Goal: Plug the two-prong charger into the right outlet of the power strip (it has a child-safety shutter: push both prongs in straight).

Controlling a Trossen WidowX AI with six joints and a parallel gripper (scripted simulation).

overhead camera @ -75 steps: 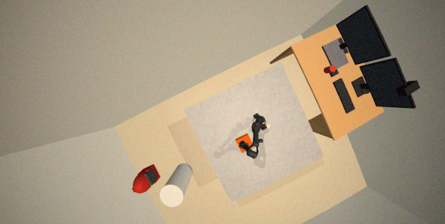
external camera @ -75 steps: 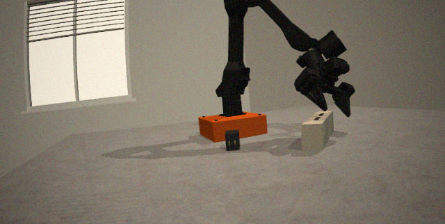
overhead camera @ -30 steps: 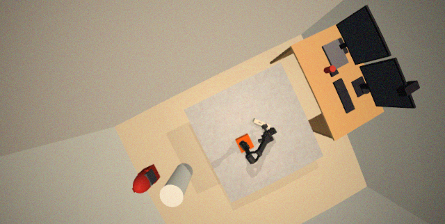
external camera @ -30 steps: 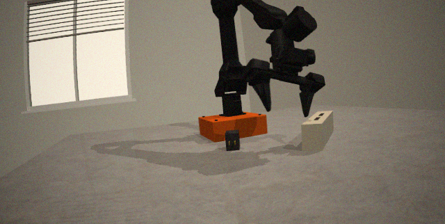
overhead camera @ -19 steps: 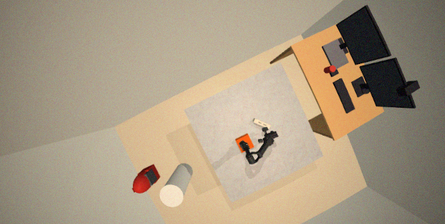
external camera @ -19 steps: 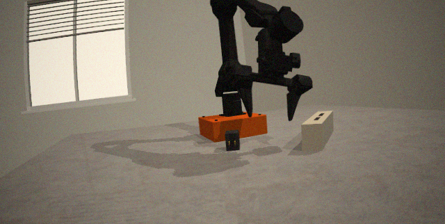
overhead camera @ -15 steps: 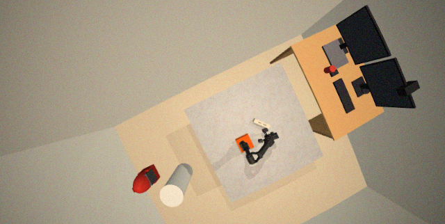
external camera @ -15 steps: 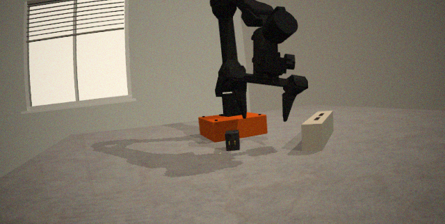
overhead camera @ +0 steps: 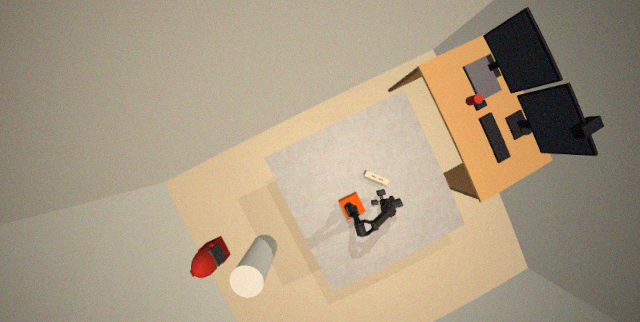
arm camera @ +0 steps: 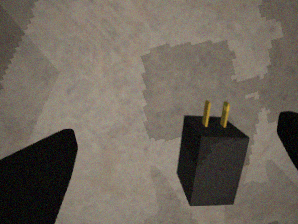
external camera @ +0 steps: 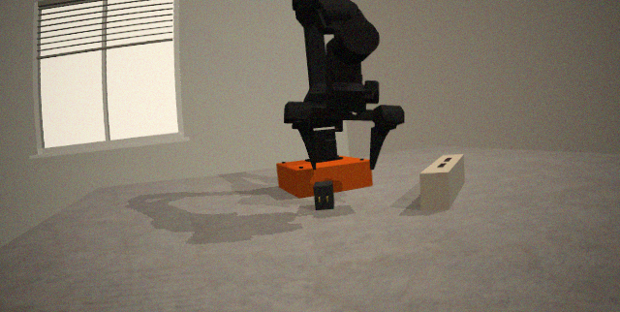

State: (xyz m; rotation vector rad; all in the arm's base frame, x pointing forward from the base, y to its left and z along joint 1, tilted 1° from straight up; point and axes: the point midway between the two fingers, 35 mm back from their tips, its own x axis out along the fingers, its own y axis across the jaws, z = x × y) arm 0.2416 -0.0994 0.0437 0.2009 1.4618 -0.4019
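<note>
Right now the black two-prong charger is 50 mm below my gripper tip, 40 mm behind it and 20 mm to the right of it.
</note>
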